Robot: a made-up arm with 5 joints. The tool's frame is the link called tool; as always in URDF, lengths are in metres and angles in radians.
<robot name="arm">
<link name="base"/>
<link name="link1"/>
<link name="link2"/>
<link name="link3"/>
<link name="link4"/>
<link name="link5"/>
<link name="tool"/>
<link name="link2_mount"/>
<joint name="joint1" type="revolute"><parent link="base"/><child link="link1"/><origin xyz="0 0 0.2"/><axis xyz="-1 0 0"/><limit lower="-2.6" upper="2.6"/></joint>
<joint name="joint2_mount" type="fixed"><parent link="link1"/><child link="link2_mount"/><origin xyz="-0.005 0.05 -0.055"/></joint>
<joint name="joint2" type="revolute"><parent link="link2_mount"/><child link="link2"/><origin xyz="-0.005 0.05 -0.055"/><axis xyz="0 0 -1"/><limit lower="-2.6" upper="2.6"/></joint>
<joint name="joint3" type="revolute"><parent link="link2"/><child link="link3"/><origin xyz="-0.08 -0.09 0.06"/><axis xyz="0 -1 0"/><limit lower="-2.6" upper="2.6"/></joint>
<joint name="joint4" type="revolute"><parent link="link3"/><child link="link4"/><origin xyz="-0.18 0.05 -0.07"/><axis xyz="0 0 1"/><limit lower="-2.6" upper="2.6"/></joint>
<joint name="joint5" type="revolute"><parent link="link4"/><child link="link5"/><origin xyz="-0.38 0.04 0.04"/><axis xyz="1 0 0"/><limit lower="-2.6" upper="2.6"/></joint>
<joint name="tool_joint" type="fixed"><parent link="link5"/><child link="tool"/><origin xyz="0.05 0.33 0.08"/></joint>
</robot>
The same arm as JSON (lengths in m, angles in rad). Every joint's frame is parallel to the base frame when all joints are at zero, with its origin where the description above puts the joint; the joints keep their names.
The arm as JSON. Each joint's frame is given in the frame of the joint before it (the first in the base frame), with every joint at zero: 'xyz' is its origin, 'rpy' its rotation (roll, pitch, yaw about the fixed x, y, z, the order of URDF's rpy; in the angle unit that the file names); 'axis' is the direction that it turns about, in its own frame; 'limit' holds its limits. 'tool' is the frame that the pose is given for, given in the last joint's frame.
{"units": {"length": "m", "angle": "rad"}, "joints": [
  {"name": "joint1", "type": "revolute", "origin": {"xyz": [0.0, 0.0, 0.2], "rpy": [0.0, 0.0, 0.0]}, "axis": "-x", "limit": {"lower": -2.6, "upper": 2.6}},
  {"name": "joint2", "type": "revolute", "origin": {"xyz": [-0.01, 0.1, -0.11], "rpy": [0.0, 0.0, 0.0]}, "axis": "-z", "limit": {"lower": -2.6, "upper": 2.6}},
  {"name": "joint3", "type": "revolute", "origin": {"xyz": [-0.08, -0.09, 0.06], "rpy": [0.0, 0.0, 0.0]}, "axis": "-y", "limit": {"lower": -2.6, "upper": 2.6}},
  {"name": "joint4", "type": "revolute", "origin": {"xyz": [-0.18, 0.05, -0.07], "rpy": [0.0, 0.0, 0.0]}, "axis": "+z", "limit": {"lower": -2.6, "upper": 2.6}},
  {"name": "joint5", "type": "revolute", "origin": {"xyz": [-0.38, 0.04, 0.04], "rpy": [0.0, 0.0, 0.0]}, "axis": "+x", "limit": {"lower": -2.6, "upper": 2.6}}
], "tool": {"origin": {"xyz": [0.05, 0.33, 0.08], "rpy": [0.0, 0.0, 0.0]}}}

